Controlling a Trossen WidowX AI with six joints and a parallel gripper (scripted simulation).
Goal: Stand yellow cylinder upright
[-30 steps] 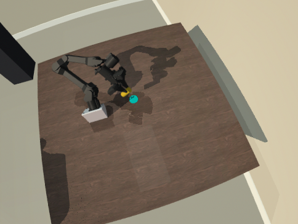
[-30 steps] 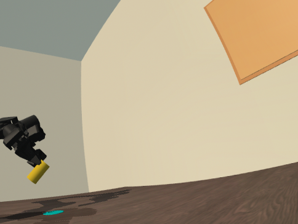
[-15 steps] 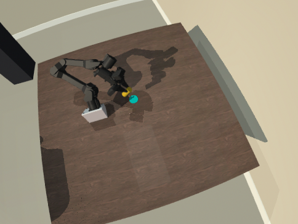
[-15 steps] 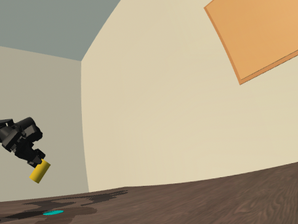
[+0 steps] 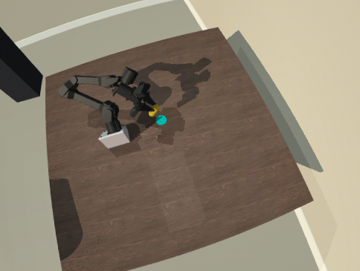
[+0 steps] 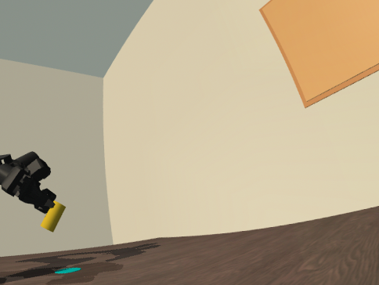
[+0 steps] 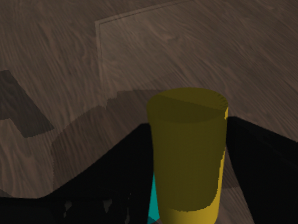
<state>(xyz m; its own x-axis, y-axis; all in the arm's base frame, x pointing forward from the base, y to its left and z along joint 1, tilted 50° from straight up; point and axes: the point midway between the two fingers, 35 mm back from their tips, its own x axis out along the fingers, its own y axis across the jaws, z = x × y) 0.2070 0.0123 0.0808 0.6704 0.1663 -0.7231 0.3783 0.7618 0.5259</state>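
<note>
My gripper tip is now 10 mm short of the cyan circle, 10 mm to the right of it and 150 mm above it. Round my gripper tip: yellow tall cylinder: 10 mm behind, 20 mm below.
</note>
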